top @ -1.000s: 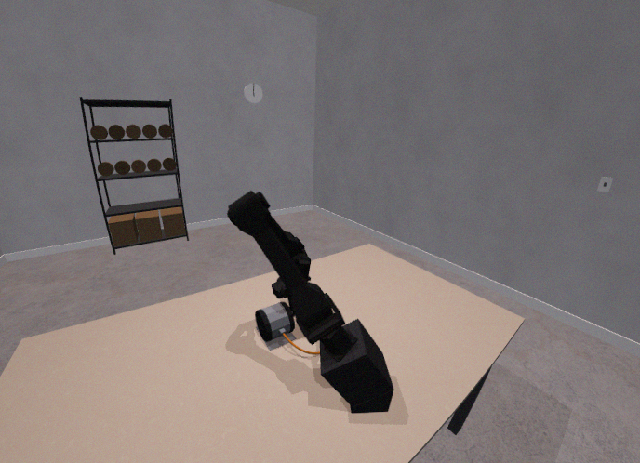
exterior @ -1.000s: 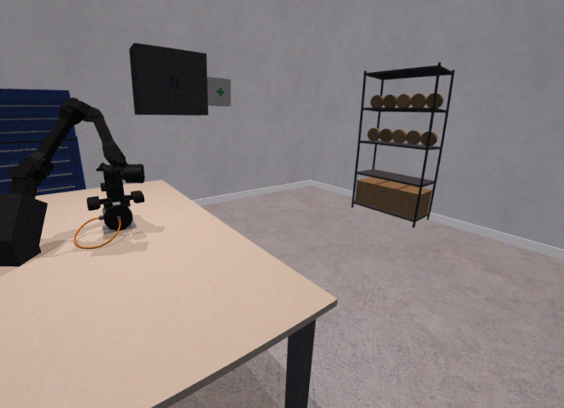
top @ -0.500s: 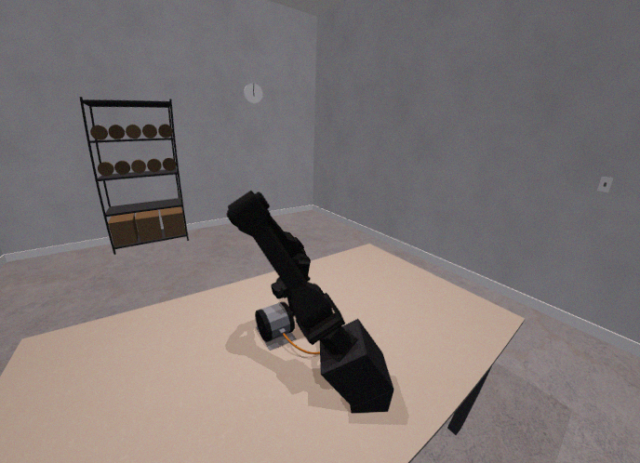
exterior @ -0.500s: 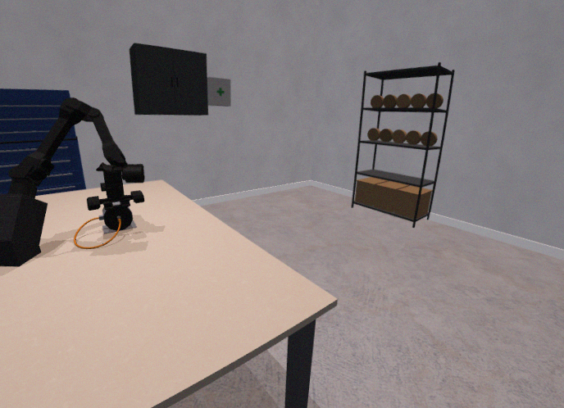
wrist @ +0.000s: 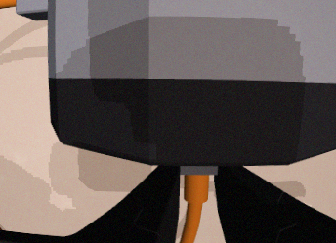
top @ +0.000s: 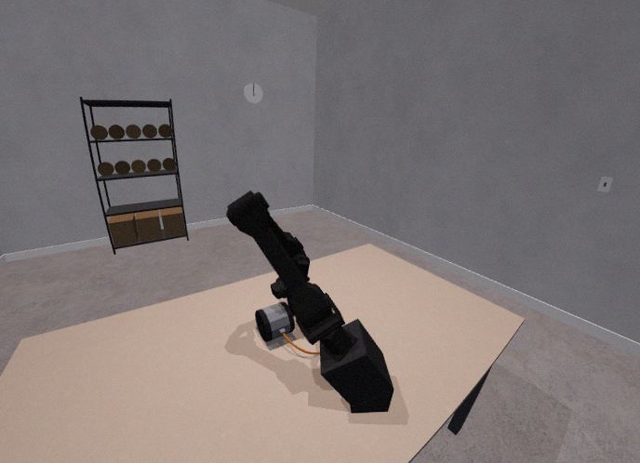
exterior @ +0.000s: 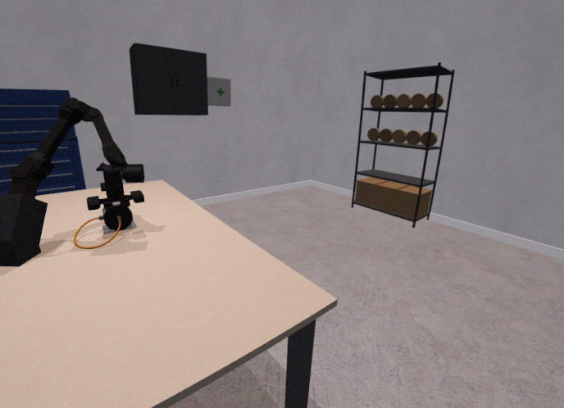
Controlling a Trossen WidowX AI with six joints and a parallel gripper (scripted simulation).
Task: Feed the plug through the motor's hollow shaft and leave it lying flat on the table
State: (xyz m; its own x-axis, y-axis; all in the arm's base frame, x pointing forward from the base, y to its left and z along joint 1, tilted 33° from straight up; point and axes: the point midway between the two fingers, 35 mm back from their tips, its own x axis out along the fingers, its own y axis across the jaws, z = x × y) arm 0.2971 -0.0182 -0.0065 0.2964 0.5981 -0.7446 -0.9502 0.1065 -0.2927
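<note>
The dark grey plug lies 2 cm to the left of my hand and 3 cm below it.
</note>
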